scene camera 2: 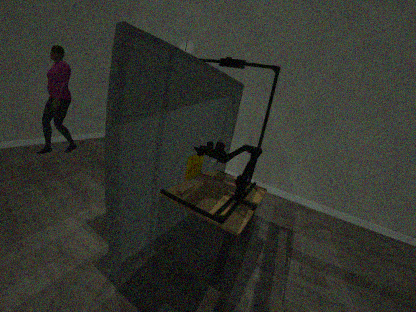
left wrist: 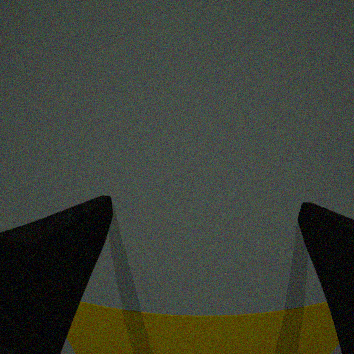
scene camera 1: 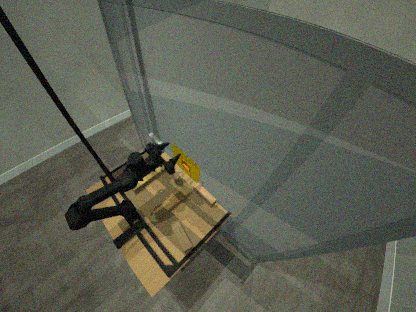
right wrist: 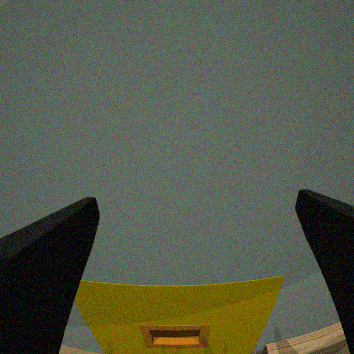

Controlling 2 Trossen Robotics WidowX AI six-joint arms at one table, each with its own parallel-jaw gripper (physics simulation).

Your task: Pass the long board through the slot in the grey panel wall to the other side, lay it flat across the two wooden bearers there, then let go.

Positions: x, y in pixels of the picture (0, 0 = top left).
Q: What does my right gripper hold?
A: Nothing.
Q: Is my left gripper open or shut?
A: Open.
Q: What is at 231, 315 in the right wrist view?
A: A yellow plate.
